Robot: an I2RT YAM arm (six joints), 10 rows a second.
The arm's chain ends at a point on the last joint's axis. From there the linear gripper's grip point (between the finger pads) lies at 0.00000 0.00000 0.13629 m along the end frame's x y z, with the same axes.
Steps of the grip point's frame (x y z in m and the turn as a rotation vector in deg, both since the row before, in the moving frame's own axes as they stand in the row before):
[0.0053, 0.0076, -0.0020, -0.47, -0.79, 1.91]
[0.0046, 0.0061, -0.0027, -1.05, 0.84, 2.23]
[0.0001, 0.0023, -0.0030, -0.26, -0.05, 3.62]
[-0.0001, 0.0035, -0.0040, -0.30, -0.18, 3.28]
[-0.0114, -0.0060, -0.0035, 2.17, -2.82, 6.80]
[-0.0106, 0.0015, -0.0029, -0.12, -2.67, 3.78]
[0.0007, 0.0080, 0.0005, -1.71, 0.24, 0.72]
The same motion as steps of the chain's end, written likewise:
[0.0072, 0.0065, -0.0020, -0.47, -0.79, 1.91]
[0.0027, 0.0036, -0.0027, -1.05, 0.84, 2.23]
[0.0002, 0.0017, -0.0030, -0.26, -0.05, 3.62]
[0.0003, 0.0028, -0.0040, -0.30, -0.18, 3.28]
[-0.0050, -0.0005, -0.0032, 2.17, -2.82, 6.80]
[-0.0042, 0.0014, -0.0028, -0.12, -2.67, 3.78]
[0.0002, 0.0039, 0.0006, -1.71, 0.24, 0.72]

